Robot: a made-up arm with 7 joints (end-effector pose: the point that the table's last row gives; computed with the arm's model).
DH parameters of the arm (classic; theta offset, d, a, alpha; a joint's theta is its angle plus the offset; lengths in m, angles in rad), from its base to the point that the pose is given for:
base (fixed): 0 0 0 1.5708
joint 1: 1.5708 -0.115 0 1.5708
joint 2: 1.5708 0 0 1.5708
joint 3: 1.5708 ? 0 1.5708
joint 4: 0 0 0 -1.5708
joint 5: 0 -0.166 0 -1.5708
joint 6: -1.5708 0 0 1.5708
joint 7: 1.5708 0 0 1.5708
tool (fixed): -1.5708 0 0 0
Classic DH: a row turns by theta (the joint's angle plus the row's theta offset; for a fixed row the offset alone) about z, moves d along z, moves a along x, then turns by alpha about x.
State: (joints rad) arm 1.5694 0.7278 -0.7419 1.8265 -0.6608 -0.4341 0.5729
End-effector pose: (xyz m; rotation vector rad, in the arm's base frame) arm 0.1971 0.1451 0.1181 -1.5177 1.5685 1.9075
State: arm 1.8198 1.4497 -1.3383 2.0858 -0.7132 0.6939 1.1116
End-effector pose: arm 0.1419 0.2243 0.0704 1.4712 -0.5948 -1.1845
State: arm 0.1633 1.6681 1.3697 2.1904 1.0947 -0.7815 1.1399
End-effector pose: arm 0.0034 0.2142 0.1452 -0.7470 1.2476 2.0738
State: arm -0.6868 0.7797 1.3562 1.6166 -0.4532 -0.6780 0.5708
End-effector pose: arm 0.0087 0.3718 -0.0451 1.2682 -0.9383 -1.2597
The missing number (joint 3, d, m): -0.209
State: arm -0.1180 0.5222 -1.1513 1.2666 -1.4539 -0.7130 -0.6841
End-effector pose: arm 0.0292 0.1187 -0.3019 -0.5717 -1.9464 -2.0078
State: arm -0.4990 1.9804 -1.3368 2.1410 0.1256 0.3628 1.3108
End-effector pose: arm -0.0085 0.2787 -0.0832 -1.0874 1.3470 -1.0586
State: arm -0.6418 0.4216 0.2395 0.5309 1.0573 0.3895 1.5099
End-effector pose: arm -0.1221 0.2773 -0.2997 -1.0943 -0.6597 0.9308
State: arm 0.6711 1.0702 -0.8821 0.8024 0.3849 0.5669 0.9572
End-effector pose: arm 0.2065 0.3553 -0.1381 -0.0714 -0.2298 -0.4398
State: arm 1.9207 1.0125 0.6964 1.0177 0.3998 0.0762 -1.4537
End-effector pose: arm 0.0381 0.4142 0.1292 0.0680 1.0287 -2.6145
